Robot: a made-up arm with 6 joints. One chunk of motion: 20 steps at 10 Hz.
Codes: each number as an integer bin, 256 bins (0 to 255) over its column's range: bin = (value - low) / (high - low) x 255, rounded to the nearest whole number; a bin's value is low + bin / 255 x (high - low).
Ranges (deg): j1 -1.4..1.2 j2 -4.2..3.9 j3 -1..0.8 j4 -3..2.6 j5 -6.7..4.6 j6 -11.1..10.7
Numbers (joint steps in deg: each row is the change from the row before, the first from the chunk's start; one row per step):
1: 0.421 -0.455 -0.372 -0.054 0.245 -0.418
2: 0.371 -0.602 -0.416 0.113 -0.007 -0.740
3: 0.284 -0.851 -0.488 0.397 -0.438 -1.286
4: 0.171 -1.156 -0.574 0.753 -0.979 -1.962
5: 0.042 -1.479 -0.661 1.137 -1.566 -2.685
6: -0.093 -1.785 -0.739 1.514 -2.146 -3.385
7: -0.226 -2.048 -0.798 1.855 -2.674 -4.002
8: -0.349 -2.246 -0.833 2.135 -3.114 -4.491
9: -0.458 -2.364 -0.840 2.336 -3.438 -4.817
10: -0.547 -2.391 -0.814 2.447 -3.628 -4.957
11: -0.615 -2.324 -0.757 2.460 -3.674 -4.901
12: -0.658 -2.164 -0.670 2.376 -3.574 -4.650
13: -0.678 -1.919 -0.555 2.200 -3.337 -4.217
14: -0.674 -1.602 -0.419 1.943 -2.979 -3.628
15: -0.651 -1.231 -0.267 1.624 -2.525 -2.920
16: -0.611 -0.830 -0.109 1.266 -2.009 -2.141
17: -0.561 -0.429 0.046 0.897 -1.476 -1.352
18: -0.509 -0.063 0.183 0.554 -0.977 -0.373
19: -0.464 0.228 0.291 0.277 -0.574 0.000
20: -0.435 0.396 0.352 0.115 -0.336 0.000
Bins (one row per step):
1: 179 118 89 134 157 125
2: 174 113 83 142 151 121
3: 165 105 73 155 141 115
4: 154 96 60 171 129 107
5: 141 86 48 188 116 98
6: 128 76 37 206 103 90
7: 115 68 29 221 91 83
8: 103 62 24 234 81 77
9: 92 58 23 243 74 73
10: 84 57 26 248 69 72
11: 77 59 34 249 68 73
12: 73 64 47 245 71 75
13: 71 72 63 237 76 81
14: 71 82 82 225 84 87
15: 73 93 104 211 94 96
16: 77 106 126 194 106 105
17: 82 119 148 177 118 114
18: 87 130 168 162 129 125
19: 92 139 183 149 138 130
20: 95 145 192 142 144 130

